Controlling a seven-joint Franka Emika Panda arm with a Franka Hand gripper.
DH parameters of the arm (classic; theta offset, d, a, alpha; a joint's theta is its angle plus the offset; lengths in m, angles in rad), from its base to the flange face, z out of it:
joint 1: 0 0.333 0 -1.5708
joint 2: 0 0 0 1.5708
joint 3: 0 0.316 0.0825 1.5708
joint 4: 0 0 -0.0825 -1.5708
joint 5: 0 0.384 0 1.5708
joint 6: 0 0 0.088 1.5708
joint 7: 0 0.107 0 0
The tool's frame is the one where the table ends.
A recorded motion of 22 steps. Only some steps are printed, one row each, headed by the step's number.
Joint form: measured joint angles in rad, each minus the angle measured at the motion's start. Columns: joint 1, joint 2, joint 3, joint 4, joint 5, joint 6, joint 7.
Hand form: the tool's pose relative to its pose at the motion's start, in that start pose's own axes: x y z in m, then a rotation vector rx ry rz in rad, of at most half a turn. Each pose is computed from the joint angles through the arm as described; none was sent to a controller.
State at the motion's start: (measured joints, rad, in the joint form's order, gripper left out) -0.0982 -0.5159 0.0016 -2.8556 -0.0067 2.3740 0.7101
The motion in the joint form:
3: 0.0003 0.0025 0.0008 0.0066 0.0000 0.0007 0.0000
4: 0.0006 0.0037 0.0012 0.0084 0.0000 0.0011 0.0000
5: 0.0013 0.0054 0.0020 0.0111 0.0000 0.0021 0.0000
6: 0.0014 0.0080 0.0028 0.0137 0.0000 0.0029 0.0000
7: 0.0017 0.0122 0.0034 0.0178 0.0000 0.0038 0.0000
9: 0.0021 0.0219 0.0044 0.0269 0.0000 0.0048 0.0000
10: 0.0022 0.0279 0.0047 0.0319 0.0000 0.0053 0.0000
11: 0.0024 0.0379 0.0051 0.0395 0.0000 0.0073 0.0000
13: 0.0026 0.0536 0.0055 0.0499 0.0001 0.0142 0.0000
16: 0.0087 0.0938 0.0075 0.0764 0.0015 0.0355 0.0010
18: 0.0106 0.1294 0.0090 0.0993 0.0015 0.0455 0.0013
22: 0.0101 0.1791 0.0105 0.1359 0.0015 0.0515 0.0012
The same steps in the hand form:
3: 0.0015 -0.0017 -0.0019 0.0028 0.0039 -0.0010
4: 0.0018 -0.0023 -0.0023 0.0034 0.0048 -0.0016
5: 0.0022 -0.0033 -0.0029 0.0044 0.0065 -0.0031
6: 0.0027 -0.0041 -0.0032 0.0047 0.0073 -0.0039
7: 0.0036 -0.0052 -0.0035 0.0050 0.0081 -0.0047
9: 0.0056 -0.0075 -0.0040 0.0050 0.0087 -0.0060
10: 0.0067 -0.0087 -0.0041 0.0046 0.0083 -0.0064
11: 0.0086 -0.0106 -0.0039 0.0043 0.0081 -0.0070
13: 0.0115 -0.0134 -0.0032 0.0054 0.0093 -0.0076
16: 0.0177 -0.0227 -0.0015 0.0110 0.0145 -0.0137
18: 0.0231 -0.0292 0.0015 0.0092 0.0126 -0.0169
22: 0.0321 -0.0377 0.0051 0.0045 0.0072 -0.0181

